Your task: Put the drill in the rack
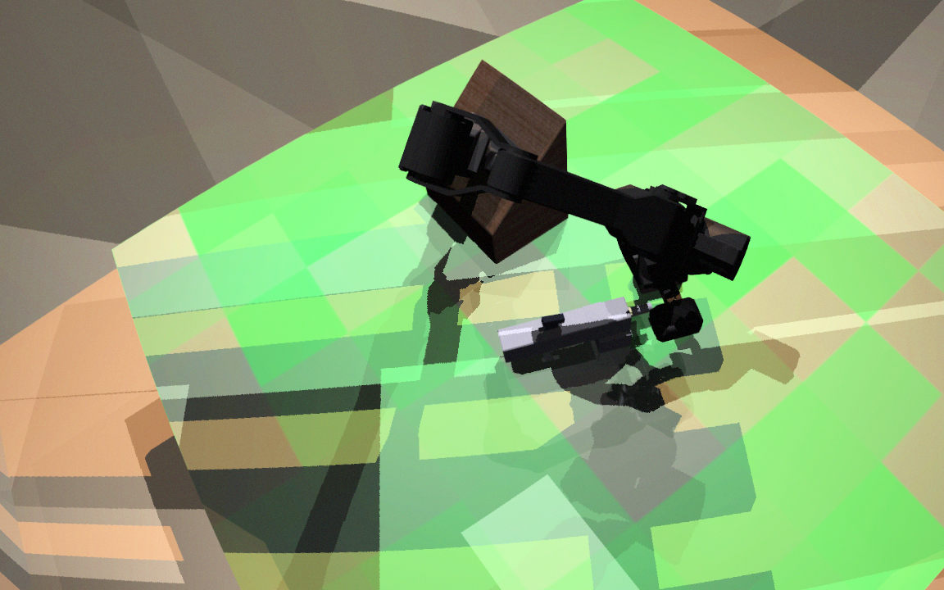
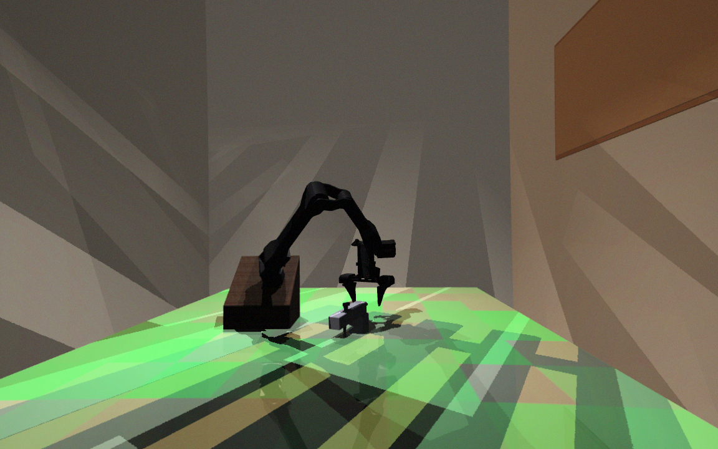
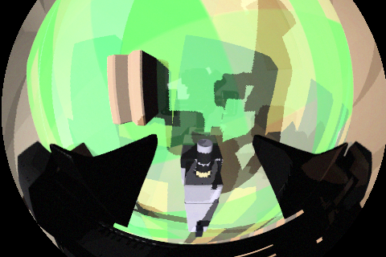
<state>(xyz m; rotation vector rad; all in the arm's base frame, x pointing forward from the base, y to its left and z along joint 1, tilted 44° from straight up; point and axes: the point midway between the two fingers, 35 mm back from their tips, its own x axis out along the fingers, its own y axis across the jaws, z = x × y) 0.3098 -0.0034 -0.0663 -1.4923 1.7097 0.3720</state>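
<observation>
My gripper tip is now 6 cm to the left of the drill and 3 cm past it. Also, from my gripper tip: dark key 14 cm to the right, 6 cm behind; grey block 11 cm to the right, 5 cm behind, 1 cm below; rack 7 cm to the left, 6 cm behind, 3 cm below.
</observation>
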